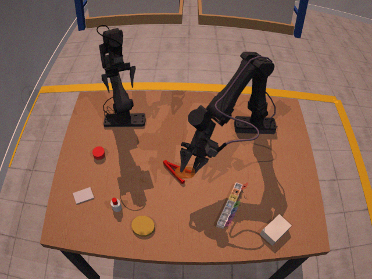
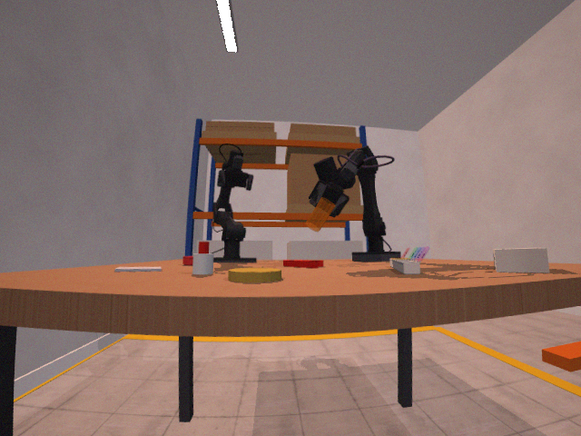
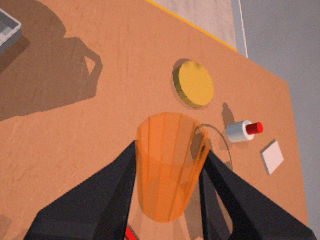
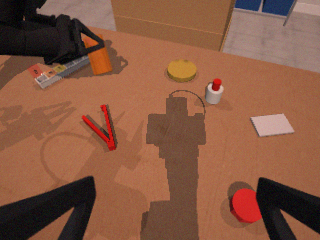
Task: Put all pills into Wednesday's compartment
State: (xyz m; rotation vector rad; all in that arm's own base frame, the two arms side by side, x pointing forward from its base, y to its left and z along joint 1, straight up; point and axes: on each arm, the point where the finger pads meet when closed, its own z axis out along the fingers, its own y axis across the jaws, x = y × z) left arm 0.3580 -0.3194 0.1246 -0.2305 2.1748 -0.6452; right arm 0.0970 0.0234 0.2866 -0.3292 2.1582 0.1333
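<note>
My left gripper is now 30 mm above the orange vial, 20 mm to the left of it and 20 mm past it. From my left hand the other things lie so: white box 360 mm to the left, 180 mm ahead, 130 mm below; yellow disc 160 mm to the right, 160 mm ahead, 140 mm below; red-capped bottle 270 mm to the right, 120 mm below, 90 mm ahead.
</note>
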